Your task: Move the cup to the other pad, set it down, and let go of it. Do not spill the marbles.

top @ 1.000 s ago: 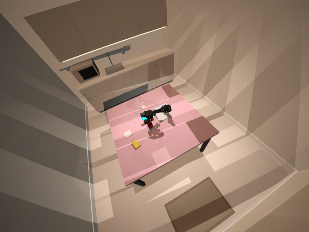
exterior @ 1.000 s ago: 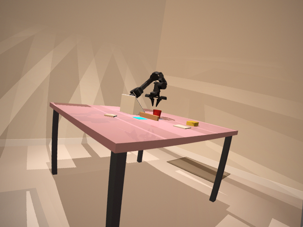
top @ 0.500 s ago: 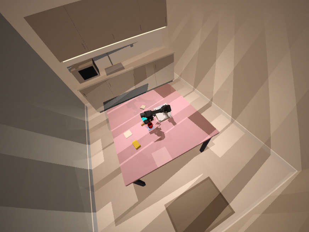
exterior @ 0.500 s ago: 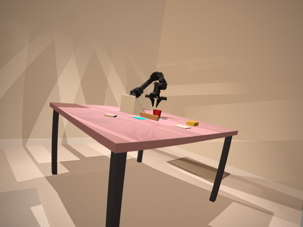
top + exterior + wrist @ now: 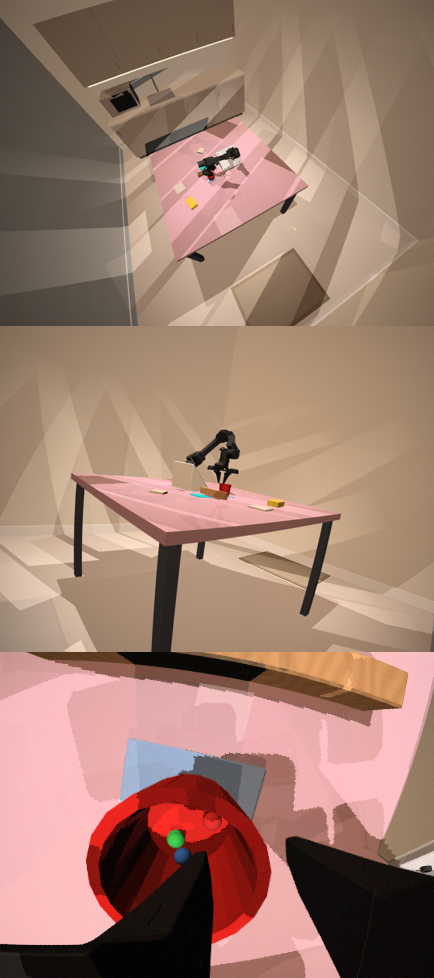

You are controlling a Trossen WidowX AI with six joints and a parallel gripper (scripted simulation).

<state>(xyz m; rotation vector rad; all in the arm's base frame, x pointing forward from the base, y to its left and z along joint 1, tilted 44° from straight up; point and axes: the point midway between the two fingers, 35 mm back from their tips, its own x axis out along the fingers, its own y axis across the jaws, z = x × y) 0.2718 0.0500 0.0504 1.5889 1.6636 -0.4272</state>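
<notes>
Now: the green marble 60 mm below my gripper tip, 30 mm ahead of it and 20 mm to the left of it. Also, from my gripper tip: pale blue-grey pad 80 mm below, 30 mm ahead, 20 mm to the left; wooden bar 90 mm to the right, 60 mm below, 30 mm ahead; cyan pad 190 mm to the right, 80 mm below, 30 mm ahead.
</notes>
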